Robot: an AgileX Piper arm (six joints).
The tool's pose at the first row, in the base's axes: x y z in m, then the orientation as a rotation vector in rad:
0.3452 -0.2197 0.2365 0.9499 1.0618 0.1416
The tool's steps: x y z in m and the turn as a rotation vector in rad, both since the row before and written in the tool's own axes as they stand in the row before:
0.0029 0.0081 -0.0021 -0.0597 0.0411 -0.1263
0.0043 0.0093 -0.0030 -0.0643 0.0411 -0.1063
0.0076 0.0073 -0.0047 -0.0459 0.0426 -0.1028
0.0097 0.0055 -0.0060 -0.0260 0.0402 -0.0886
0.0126 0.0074 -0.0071 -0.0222 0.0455 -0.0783
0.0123 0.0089 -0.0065 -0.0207 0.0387 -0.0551
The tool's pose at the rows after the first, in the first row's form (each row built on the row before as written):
0.3477 -0.2120 0.2401 0.8268 1.1463 0.0884
0.3503 -0.2018 0.2421 0.7087 1.2180 0.0541
0.3514 -0.1908 0.2388 0.6067 1.2884 0.0119
0.3507 -0.1804 0.2316 0.5290 1.3512 -0.0324
0.3495 -0.1677 0.2216 0.4604 1.4148 -0.0697
0.3483 -0.1546 0.2116 0.4076 1.4651 -0.0910

